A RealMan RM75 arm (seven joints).
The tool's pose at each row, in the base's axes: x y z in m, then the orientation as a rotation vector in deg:
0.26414 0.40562 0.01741 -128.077 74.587 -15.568
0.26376 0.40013 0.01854 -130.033 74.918 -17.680
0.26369 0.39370 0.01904 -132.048 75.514 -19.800
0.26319 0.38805 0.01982 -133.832 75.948 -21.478
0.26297 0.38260 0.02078 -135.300 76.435 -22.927
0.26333 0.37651 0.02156 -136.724 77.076 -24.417
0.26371 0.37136 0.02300 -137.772 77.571 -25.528
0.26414 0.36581 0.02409 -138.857 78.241 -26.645
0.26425 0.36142 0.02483 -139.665 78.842 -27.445
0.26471 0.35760 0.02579 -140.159 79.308 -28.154
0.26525 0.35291 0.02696 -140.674 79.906 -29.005
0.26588 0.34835 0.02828 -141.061 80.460 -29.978
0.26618 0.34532 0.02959 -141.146 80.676 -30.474
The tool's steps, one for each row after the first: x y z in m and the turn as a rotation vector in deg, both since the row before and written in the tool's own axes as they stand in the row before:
0.00438 0.00183 -0.00300 -1.098 2.042 -1.080
0.00545 0.00246 -0.00243 -1.288 2.156 -0.946
0.00460 0.00244 -0.00239 -1.173 1.734 -0.845
0.00461 0.00216 -0.00219 -1.023 1.512 -0.629
0.00547 0.00220 -0.00174 -1.065 1.574 -0.529
0.00475 0.00152 -0.00197 -0.801 1.171 -0.377
0.00511 0.00189 -0.00158 -0.920 1.237 -0.301
0.00393 0.00176 -0.00112 -0.746 0.929 -0.167
0.00365 0.00115 -0.00103 -0.462 0.743 -0.080
0.00449 0.00144 -0.00120 -0.519 0.882 -0.041
0.00446 0.00126 -0.00121 -0.381 0.914 -0.020
0.00300 0.00077 -0.00119 -0.079 0.417 0.009

